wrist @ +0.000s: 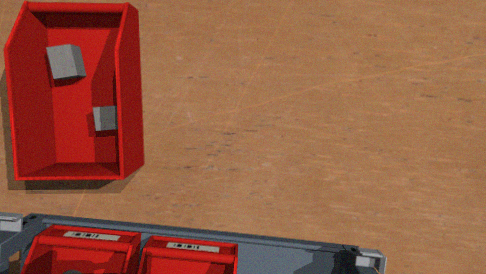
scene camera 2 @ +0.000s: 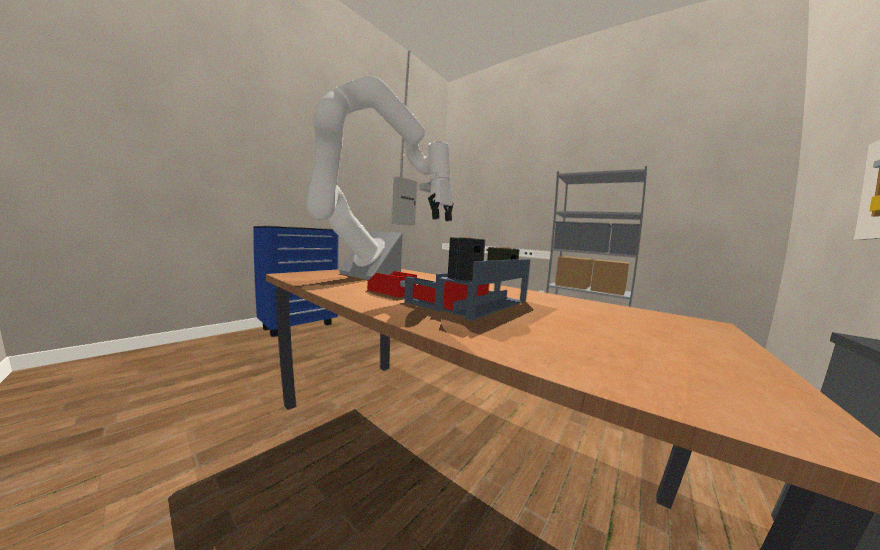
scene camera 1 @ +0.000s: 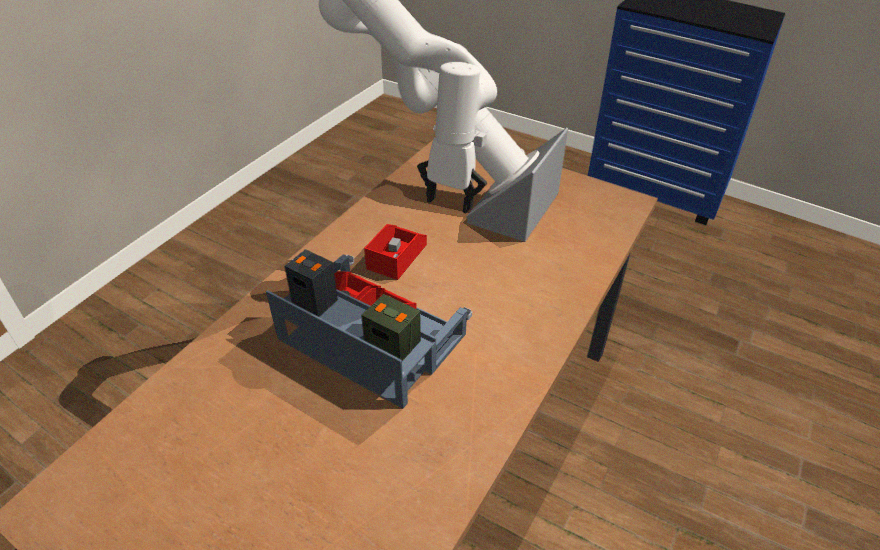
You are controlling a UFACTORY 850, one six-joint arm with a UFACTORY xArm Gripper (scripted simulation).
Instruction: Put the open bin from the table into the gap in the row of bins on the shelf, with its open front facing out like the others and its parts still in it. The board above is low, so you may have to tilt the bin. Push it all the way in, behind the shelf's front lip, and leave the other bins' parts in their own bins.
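In the wrist view the gripper is out of frame, and in the wrist view a dark grey toolbox is out of frame. The gripper is visible in scene camera 1 and in scene camera 2. The dark grey toolbox is visible in scene camera 1 and in scene camera 2. For the gripper, [scene camera 2: 434, 205] and [scene camera 1: 424, 179] are the same spot. For the dark grey toolbox, [scene camera 1: 311, 280] and [scene camera 2: 484, 241] are the same spot.
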